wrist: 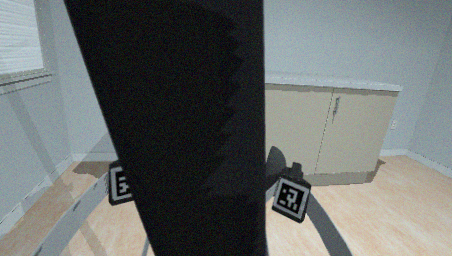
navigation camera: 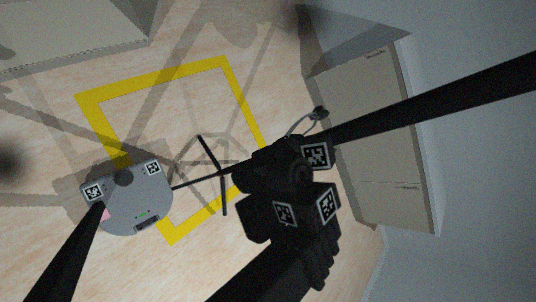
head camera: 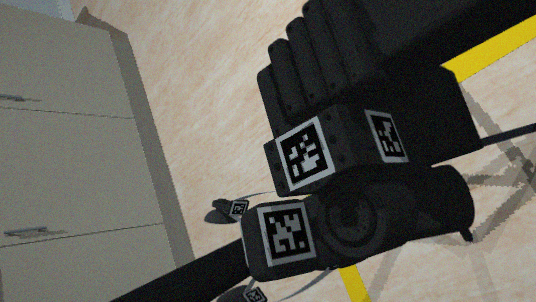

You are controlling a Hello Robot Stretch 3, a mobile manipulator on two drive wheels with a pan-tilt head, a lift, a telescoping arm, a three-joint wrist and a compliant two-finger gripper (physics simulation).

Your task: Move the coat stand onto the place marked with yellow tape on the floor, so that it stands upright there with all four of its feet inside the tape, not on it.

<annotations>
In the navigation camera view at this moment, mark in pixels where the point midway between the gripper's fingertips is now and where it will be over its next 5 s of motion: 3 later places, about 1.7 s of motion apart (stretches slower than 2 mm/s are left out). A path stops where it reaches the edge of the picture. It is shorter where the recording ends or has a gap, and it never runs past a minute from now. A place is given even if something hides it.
My gripper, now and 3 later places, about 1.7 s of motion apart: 328, 130; 341, 170; 344, 167; 294, 167
</annotations>
